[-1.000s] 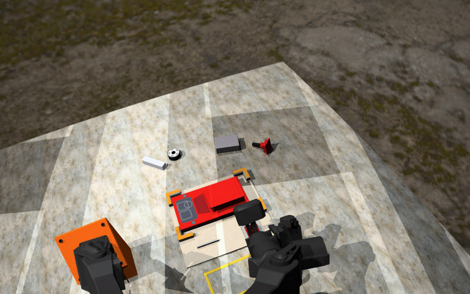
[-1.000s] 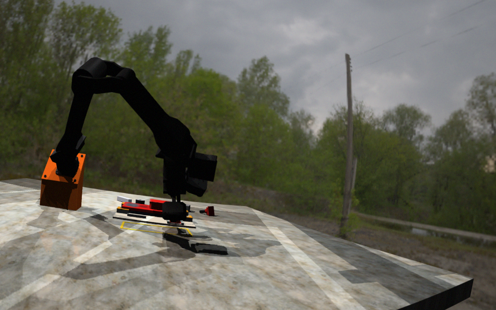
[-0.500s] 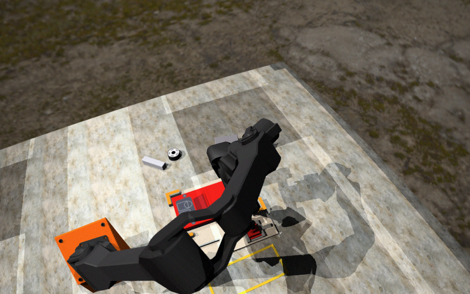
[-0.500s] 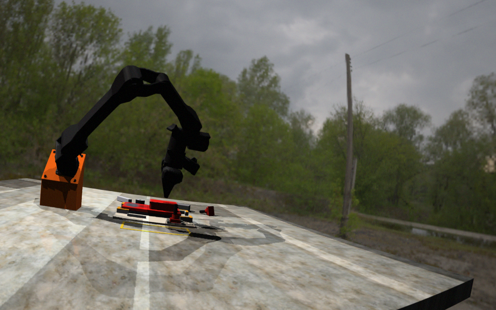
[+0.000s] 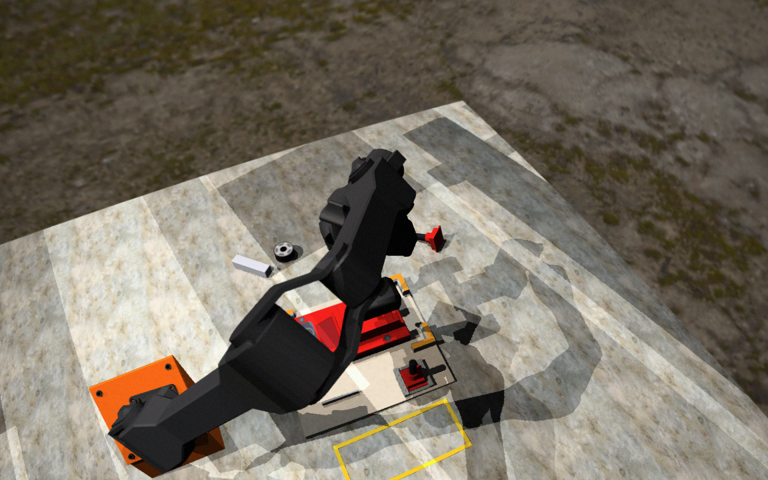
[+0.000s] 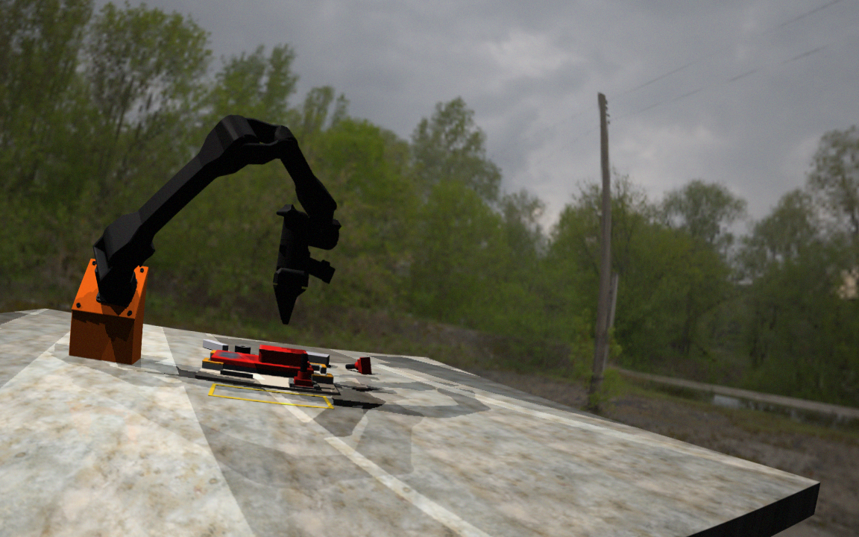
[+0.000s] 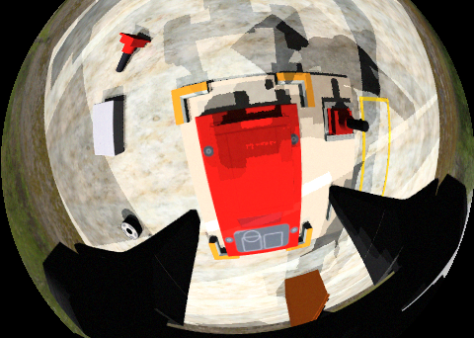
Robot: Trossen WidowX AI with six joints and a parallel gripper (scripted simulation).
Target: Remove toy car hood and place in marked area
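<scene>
Right now the red hood is 6 cm below my gripper tip. Also, from my gripper tip: wheel (9 cm behind, 23 cm to the left, 9 cm below); grey bar (15 cm behind, 22 cm to the left, 9 cm below).
</scene>
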